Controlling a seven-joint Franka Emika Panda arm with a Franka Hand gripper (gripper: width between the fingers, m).
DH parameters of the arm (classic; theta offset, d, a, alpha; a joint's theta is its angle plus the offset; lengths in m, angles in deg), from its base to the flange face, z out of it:
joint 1: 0 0.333 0 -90
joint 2: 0 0 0 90
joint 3: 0 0.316 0.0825 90
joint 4: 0 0 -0.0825 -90
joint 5: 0 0.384 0 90
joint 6: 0 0 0.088 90
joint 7: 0 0.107 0 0
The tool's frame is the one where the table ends.
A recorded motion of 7 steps. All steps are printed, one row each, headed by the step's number.
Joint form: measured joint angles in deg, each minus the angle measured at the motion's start. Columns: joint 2, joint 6, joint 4, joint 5, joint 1, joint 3, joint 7.
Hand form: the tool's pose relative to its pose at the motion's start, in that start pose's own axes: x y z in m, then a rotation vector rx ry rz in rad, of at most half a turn. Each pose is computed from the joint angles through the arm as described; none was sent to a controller.
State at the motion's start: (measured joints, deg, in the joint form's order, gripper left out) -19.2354 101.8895 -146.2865 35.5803 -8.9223 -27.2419 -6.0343
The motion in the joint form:
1: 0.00 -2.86 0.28 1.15 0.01 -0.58 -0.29
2: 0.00 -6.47 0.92 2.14 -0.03 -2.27 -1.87
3: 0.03 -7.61 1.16 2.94 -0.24 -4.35 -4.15
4: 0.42 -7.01 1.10 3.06 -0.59 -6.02 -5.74
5: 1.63 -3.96 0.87 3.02 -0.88 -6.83 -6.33
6: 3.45 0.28 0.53 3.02 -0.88 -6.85 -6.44
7: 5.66 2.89 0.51 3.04 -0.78 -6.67 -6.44
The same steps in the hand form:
1: -0.0042 -0.0010 0.0000 0.0321 -0.0395 0.0016
2: -0.0085 0.0017 -0.0065 0.0784 -0.0775 -0.0135
3: -0.0085 0.0101 -0.0158 0.1232 -0.0718 -0.0316
4: -0.0052 0.0218 -0.0228 0.1450 -0.0463 -0.0323
5: 0.0040 0.0342 -0.0252 0.1388 0.0025 -0.0087
6: 0.0162 0.0447 -0.0221 0.1117 0.0540 0.0226
7: 0.0267 0.0532 -0.0162 0.0838 0.0759 0.0520

